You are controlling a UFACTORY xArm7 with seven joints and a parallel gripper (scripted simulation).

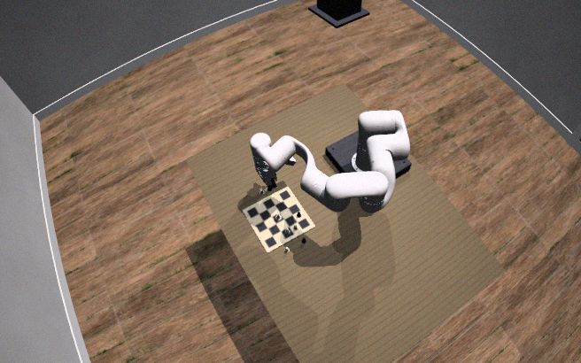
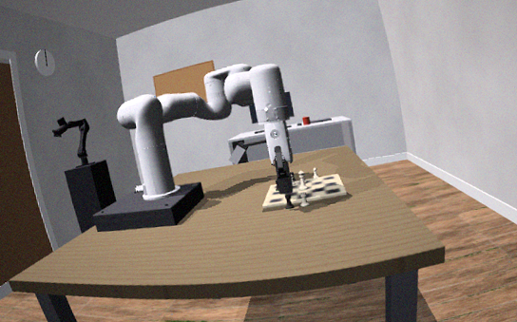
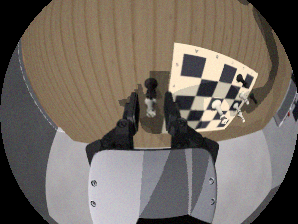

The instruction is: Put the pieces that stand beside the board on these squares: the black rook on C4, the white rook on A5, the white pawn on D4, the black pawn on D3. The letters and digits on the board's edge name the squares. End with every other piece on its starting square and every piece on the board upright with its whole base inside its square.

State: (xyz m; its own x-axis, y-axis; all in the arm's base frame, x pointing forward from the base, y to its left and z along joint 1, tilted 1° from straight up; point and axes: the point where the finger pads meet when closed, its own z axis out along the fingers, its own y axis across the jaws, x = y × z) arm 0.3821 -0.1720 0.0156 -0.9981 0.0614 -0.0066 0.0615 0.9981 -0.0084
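The chessboard is 140 mm to the left of my hand, 60 mm below it and 50 mm ahead of it.
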